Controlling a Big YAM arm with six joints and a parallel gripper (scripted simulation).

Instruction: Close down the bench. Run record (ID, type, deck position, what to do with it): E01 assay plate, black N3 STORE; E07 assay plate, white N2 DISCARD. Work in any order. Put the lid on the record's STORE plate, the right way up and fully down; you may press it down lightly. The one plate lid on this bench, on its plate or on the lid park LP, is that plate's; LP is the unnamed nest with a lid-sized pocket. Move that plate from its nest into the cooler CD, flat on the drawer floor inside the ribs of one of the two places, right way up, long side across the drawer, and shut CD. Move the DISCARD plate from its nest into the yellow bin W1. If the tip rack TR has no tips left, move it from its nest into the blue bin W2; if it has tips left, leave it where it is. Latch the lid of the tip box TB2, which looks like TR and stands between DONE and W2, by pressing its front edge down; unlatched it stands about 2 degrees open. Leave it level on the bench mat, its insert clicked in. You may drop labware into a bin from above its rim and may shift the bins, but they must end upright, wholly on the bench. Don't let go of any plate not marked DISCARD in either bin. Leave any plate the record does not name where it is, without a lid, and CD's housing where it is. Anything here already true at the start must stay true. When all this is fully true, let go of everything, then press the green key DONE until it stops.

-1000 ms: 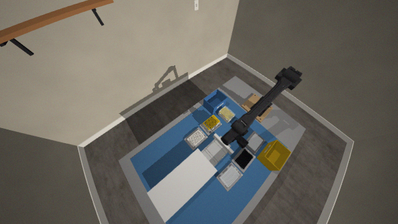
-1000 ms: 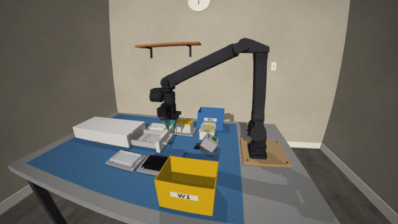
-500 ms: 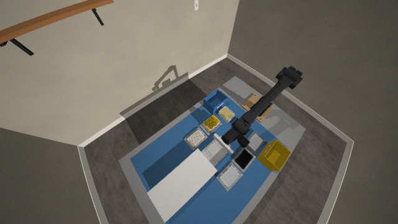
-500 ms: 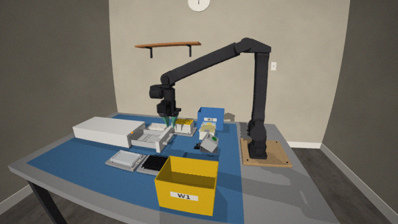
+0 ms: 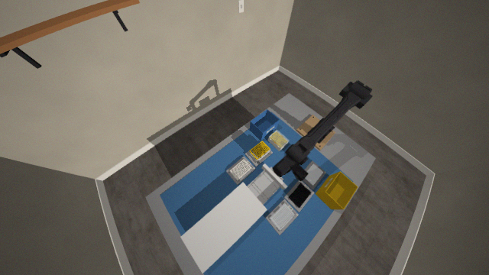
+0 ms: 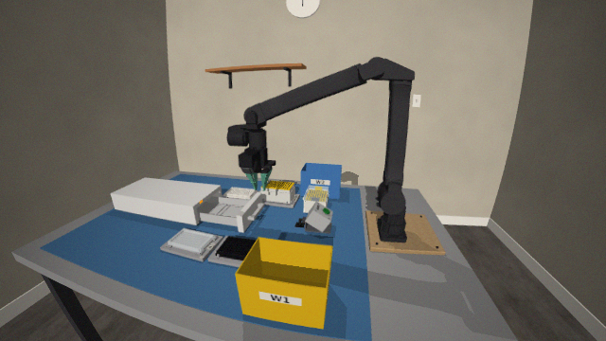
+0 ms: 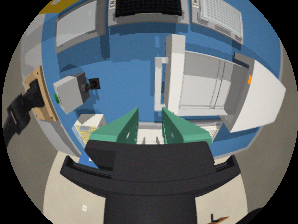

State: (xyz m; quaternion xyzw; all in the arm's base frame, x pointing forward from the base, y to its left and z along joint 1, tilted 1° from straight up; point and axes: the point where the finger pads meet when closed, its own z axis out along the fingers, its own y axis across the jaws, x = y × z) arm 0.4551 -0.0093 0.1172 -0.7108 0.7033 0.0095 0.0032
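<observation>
The grey plate lid lies 180 mm behind my hand, 170 mm to the left of it and 120 mm below it. From my hand the other things lie so: cooler drawer (150 mm ahead, 110 mm below); then tip rack TR (20 mm behind, 190 mm to the right, 80 mm below); then black plate (10 mm behind, 190 mm to the left, 110 mm below).
</observation>
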